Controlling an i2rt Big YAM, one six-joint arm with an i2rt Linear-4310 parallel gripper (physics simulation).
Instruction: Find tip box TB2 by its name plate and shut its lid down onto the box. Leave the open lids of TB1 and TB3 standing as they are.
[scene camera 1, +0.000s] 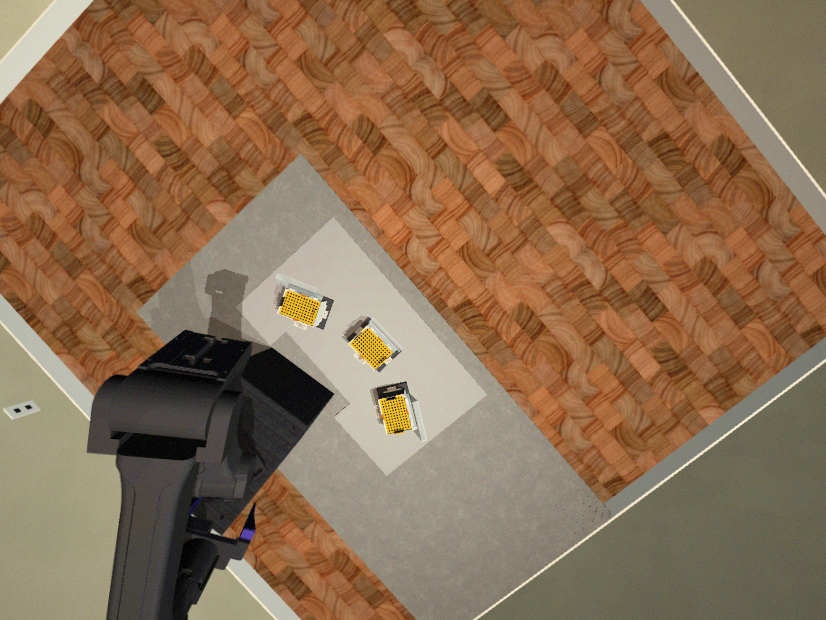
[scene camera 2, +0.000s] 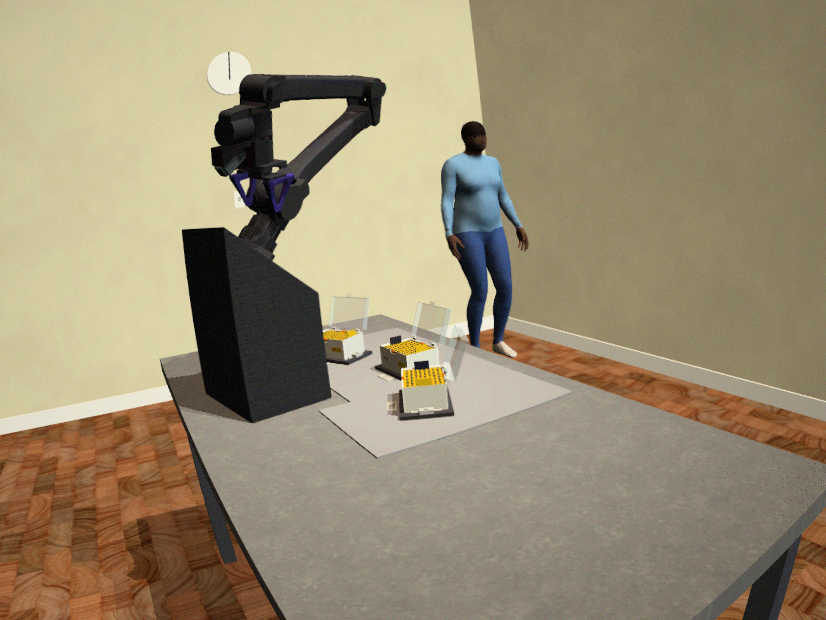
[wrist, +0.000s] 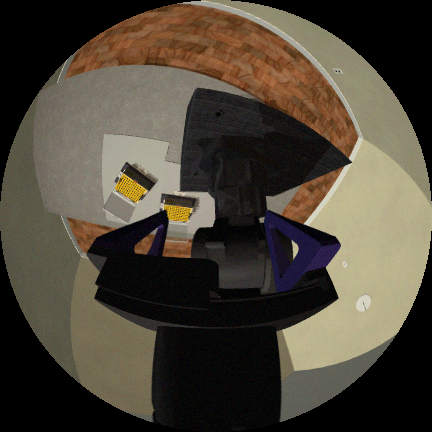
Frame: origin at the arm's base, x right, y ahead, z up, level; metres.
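Where they show: gripper, fingertip midpoint: (scene camera 1: 230, 498) (scene camera 2: 262, 208) (wrist: 215, 215); arm's base, origin of the base link: (scene camera 2: 249, 255) (wrist: 236, 163).
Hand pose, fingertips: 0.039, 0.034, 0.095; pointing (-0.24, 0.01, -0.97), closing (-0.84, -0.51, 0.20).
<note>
Things, the pixels of their top centre, and the offset from my fingertips, as dx, dy, dz. Level surfaces: height alone.
- first box, middle of its top: (scene camera 2: 331, 333) (scene camera 1: 297, 311) -0.297, +0.180, -0.354
- middle box, middle of its top: (scene camera 2: 407, 340) (scene camera 1: 370, 349) (wrist: 176, 215) -0.077, +0.312, -0.346
- third box, middle of its top: (scene camera 2: 422, 369) (scene camera 1: 394, 416) (wrist: 128, 191) +0.143, +0.262, -0.346
- light mat, its level: dz -0.420
- grey table, its level: dz -0.423
Three white tip boxes with yellow tip racks stand on a light mat, each with its clear lid standing open. The first box (scene camera 1: 298, 307) (scene camera 2: 344, 345) is farthest from the camera in scene camera 2. The middle box (scene camera 1: 370, 347) (scene camera 2: 408, 358) (wrist: 178, 212) and the third box (scene camera 1: 395, 413) (scene camera 2: 424, 393) (wrist: 131, 188) also show in the wrist view. The lettering on the name plates is too small to read, so I cannot tell which is TB2. My gripper (scene camera 2: 261, 208) (wrist: 215, 215) is open and empty, high above the black pedestal and well away from the boxes.
The light mat (scene camera 1: 333, 246) (scene camera 2: 373, 437) lies on a grey table (scene camera 1: 467, 493) (scene camera 2: 533, 500). A tall black wedge-shaped pedestal (scene camera 1: 286, 387) (scene camera 2: 266, 333) (wrist: 200, 120) stands beside the boxes, at the arm's base. A person (scene camera 2: 473, 193) stands beyond the table's far side.
</note>
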